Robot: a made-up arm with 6 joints.
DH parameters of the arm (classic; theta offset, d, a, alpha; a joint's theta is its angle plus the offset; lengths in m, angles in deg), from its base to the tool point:
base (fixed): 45 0 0.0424 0
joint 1: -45 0.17 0.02 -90
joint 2: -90 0 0.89 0
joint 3: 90 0.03 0.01 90
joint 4: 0 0.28 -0.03 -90
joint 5: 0 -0.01 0.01 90
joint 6: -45 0 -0.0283 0
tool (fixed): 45 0.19 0 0
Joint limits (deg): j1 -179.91..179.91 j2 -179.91..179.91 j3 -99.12..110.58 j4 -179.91..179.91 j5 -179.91..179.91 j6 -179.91..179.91
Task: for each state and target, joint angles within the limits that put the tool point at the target. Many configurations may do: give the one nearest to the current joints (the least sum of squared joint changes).
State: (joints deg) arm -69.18 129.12 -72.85 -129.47 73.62 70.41
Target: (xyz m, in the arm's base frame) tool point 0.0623 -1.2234 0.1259
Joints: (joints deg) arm -86.78 105.95 -35.73 -123.99 46.28 67.17
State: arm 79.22 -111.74 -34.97 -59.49 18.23 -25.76
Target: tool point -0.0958 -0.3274 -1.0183
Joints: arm 74.55 -145.61 -51.28 -59.41 13.44 -24.84
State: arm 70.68 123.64 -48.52 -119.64 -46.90 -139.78
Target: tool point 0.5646 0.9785 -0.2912
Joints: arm 52.03 133.92 -71.28 -113.14 -45.25 -140.99
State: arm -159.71 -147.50 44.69 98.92 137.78 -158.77
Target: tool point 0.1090 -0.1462 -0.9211
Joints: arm -175.35 -179.91 26.74 108.13 98.41 -160.06
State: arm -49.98 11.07 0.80 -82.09 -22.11 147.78
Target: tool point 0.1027 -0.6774 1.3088
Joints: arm -90.21 22.27 29.80 -82.54 -11.31 149.35
